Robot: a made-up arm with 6 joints. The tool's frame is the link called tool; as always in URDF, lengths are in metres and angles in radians. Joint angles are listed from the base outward. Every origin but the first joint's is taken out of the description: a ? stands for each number. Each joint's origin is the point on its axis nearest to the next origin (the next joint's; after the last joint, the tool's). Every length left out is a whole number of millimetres.
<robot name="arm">
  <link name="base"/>
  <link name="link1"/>
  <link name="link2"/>
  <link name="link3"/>
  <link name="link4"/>
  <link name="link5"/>
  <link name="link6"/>
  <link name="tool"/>
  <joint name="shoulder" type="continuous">
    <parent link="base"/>
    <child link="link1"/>
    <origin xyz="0 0 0.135" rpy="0 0 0"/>
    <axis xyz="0 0 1"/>
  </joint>
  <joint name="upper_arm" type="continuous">
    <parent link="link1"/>
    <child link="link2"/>
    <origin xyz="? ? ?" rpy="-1.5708 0 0"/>
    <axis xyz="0 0 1"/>
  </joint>
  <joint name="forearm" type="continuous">
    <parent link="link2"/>
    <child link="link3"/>
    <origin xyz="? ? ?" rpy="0 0 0"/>
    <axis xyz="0 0 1"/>
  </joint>
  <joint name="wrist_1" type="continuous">
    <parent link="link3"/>
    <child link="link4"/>
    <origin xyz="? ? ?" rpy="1.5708 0 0"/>
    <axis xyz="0 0 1"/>
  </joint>
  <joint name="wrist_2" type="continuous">
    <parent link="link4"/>
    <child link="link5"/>
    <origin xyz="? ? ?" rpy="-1.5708 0 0"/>
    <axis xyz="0 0 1"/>
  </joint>
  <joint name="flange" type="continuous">
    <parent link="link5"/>
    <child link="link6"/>
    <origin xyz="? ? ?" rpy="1.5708 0 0"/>
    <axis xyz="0 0 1"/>
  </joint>
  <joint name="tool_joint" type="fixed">
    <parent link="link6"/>
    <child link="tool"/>
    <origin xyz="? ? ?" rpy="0 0 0"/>
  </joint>
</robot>
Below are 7 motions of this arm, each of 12 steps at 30 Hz.
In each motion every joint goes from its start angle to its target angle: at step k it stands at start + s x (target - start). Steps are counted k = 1, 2, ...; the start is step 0. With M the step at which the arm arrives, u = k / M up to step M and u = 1 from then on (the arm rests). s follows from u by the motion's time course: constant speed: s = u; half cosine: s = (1 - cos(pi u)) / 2; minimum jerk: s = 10 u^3 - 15 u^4 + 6 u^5.
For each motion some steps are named. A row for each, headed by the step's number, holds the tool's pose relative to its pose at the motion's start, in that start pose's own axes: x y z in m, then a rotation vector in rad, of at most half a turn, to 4 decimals.
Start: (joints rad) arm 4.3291 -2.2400 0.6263 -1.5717 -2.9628 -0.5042
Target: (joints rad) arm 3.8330 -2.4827 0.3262 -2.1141 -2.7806 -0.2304
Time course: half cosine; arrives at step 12
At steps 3, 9, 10, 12:
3: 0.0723 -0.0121 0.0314 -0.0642 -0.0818 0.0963
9: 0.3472 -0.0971 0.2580 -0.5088 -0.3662 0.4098
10: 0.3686 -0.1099 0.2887 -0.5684 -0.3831 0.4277
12: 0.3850 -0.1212 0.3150 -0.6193 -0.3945 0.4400

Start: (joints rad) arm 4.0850 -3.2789 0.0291 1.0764 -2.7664 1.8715
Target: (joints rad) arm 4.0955 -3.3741 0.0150 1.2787 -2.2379 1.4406
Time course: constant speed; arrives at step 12
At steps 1, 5, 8, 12:
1: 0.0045 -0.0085 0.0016 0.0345 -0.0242 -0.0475
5: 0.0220 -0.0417 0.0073 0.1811 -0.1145 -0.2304
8: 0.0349 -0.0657 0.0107 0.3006 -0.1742 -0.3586
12: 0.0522 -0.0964 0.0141 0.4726 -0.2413 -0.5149

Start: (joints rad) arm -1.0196 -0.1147 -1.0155 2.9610 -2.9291 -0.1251
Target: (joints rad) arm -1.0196 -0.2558 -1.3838 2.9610 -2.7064 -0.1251
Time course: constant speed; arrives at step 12
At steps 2, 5, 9, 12:
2: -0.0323 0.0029 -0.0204 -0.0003 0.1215 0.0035
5: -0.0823 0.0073 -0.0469 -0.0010 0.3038 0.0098
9: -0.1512 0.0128 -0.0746 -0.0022 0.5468 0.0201
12: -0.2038 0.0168 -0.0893 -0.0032 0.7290 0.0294

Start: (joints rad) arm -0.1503 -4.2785 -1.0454 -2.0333 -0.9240 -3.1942
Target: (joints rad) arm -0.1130 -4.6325 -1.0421 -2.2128 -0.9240 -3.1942
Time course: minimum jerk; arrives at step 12
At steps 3, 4, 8, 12:
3: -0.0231 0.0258 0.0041 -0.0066 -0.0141 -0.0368
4: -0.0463 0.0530 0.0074 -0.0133 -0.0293 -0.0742
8: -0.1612 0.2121 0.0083 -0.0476 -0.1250 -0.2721
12: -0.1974 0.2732 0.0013 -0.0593 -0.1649 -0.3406

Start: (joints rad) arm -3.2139 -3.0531 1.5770 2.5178 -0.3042 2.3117
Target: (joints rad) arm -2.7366 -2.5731 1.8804 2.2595 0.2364 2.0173
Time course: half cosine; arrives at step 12
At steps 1, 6, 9, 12:
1: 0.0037 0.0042 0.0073 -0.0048 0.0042 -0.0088
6: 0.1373 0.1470 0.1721 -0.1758 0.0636 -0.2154
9: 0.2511 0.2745 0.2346 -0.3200 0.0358 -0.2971
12: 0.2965 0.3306 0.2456 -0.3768 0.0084 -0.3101

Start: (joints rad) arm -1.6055 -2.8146 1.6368 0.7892 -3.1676 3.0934
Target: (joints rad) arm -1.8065 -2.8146 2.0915 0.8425 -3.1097 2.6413
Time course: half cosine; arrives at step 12
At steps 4, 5, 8, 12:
4: 0.0460 0.0139 0.0064 0.0623 -0.1205 -0.1034
5: 0.0675 0.0211 0.0115 0.0983 -0.1751 -0.1513
8: 0.1314 0.0462 0.0352 0.2352 -0.3291 -0.2923
12: 0.1691 0.0645 0.0569 0.3437 -0.4134 -0.3762

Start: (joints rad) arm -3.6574 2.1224 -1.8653 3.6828 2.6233 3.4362
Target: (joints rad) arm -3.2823 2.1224 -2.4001 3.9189 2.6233 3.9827
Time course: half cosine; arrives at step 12
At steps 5, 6, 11, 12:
5: 0.0481 0.0896 0.0291 0.1459 -0.2268 0.0694
6: 0.0648 0.1170 0.0440 0.1842 -0.3128 0.0904
11: 0.1223 0.1993 0.1169 0.2617 -0.6556 0.1516
12: 0.1241 0.2016 0.1199 0.2624 -0.6681 0.1533

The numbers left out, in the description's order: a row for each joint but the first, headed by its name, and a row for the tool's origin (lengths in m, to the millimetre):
upper_arm: 0 0.047 0
forearm: 0 -0.621 0
wrist_1: 0 -0.436 0
wrist_2: 0 0 0
flange: 0 -0.076 0
tool: 0 0 0

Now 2 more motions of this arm.
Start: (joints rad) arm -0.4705 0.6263 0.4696 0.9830 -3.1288 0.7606
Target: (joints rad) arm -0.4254 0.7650 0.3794 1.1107 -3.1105 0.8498
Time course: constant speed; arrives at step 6
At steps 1, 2, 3, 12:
1: -0.0162 0.0014 -0.0062 0.0071 0.0113 -0.0099
2: -0.0325 0.0030 -0.0120 0.0142 0.0226 -0.0197
3: -0.0491 0.0047 -0.0175 0.0214 0.0338 -0.0295
12: -0.0995 0.0108 -0.0317 0.0432 0.0671 -0.0586

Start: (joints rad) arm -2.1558 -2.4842 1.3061 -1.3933 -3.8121 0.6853
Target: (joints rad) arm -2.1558 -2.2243 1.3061 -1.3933 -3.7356 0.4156
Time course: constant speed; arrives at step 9
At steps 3, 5, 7, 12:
3: 0.0030 0.0595 -0.0332 0.0785 -0.0076 -0.1420
5: 0.0073 0.1001 -0.0532 0.1320 -0.0093 -0.2356
7: 0.0134 0.1413 -0.0715 0.1862 -0.0081 -0.3281
12: 0.0212 0.1829 -0.0880 0.2413 -0.0041 -0.4197

